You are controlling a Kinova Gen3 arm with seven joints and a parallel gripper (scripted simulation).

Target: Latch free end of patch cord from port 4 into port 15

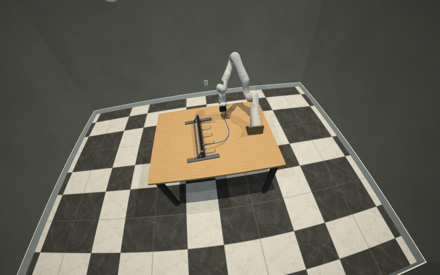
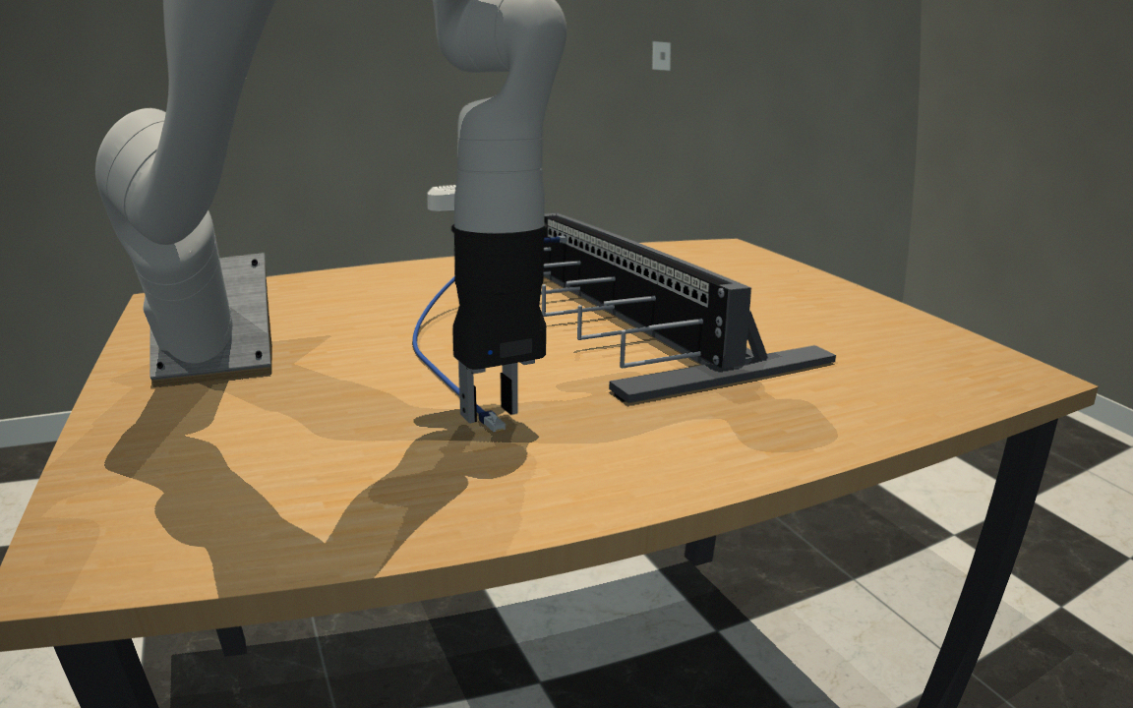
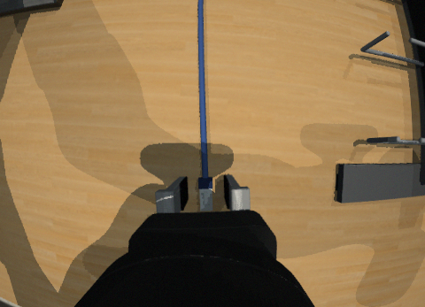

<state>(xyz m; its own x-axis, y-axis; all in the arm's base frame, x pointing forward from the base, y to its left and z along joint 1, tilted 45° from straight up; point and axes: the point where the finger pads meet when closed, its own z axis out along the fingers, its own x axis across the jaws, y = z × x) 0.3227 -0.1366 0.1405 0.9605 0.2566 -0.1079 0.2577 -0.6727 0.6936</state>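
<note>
Right now the plug is 2 cm below my hand and 1 cm to the right of it.
</note>
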